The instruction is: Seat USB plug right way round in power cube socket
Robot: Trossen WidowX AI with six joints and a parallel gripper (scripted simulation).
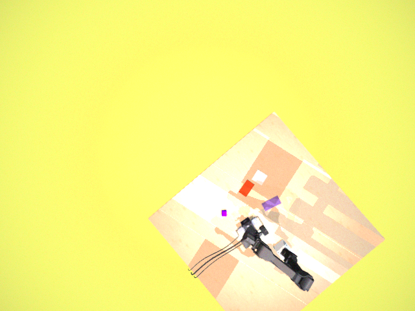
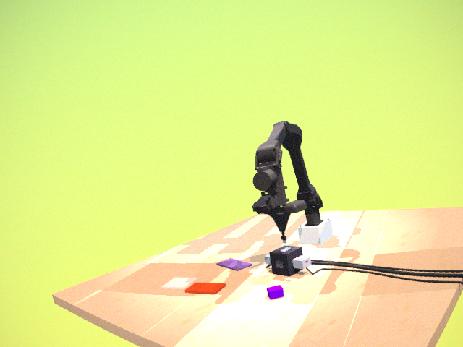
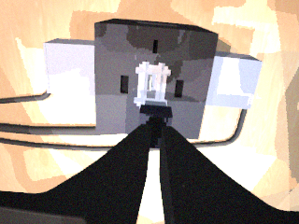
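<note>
The usb plug is 2 cm below my gripper tip. Also, from my gripper tip: usb socket 7 cm below; purple block 19 cm ahead, 12 cm below, 5 cm to the left; purple flat tile 24 cm to the right, 13 cm below, 5 cm behind.
</note>
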